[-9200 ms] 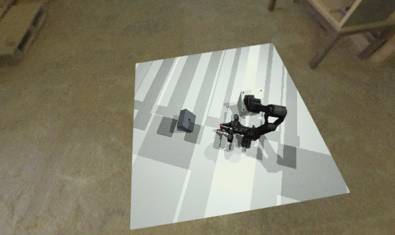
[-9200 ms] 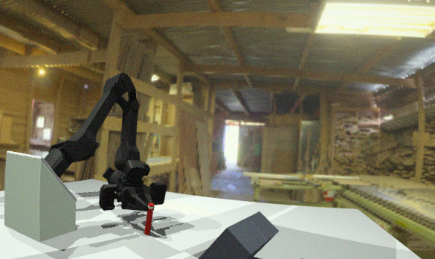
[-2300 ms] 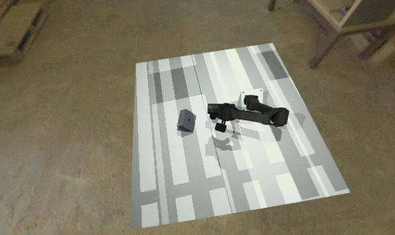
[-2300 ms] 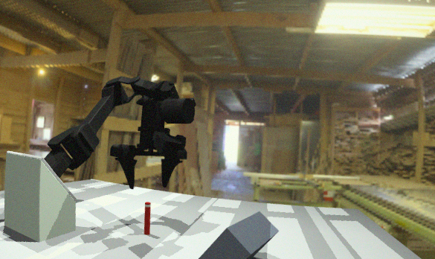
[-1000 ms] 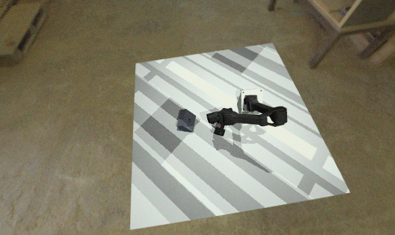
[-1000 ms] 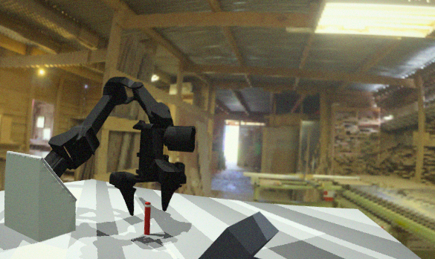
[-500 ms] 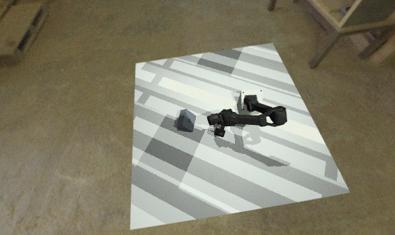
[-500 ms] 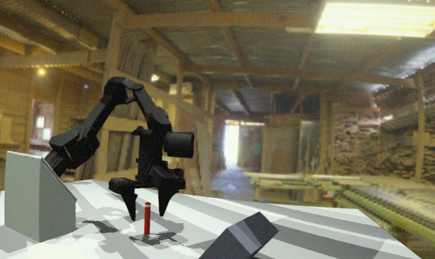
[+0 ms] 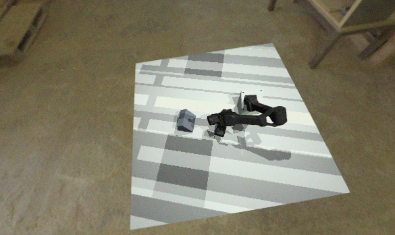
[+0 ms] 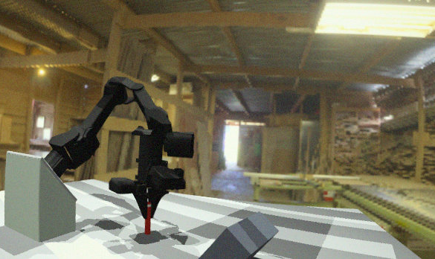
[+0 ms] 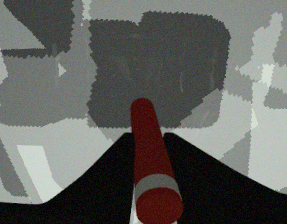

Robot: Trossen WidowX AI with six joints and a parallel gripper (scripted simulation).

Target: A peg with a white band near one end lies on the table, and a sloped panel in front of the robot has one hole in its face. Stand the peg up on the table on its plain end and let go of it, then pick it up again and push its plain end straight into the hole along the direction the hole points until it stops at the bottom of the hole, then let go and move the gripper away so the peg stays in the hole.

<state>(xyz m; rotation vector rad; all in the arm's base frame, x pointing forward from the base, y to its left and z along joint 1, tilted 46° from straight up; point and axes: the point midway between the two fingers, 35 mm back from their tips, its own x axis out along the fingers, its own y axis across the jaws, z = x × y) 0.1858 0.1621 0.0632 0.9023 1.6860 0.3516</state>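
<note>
The dark sloped panel is 250 mm ahead of my gripper tip and 60 mm to the right of it. The rest, counted from my gripper tip: red peg (20 mm above).
</note>
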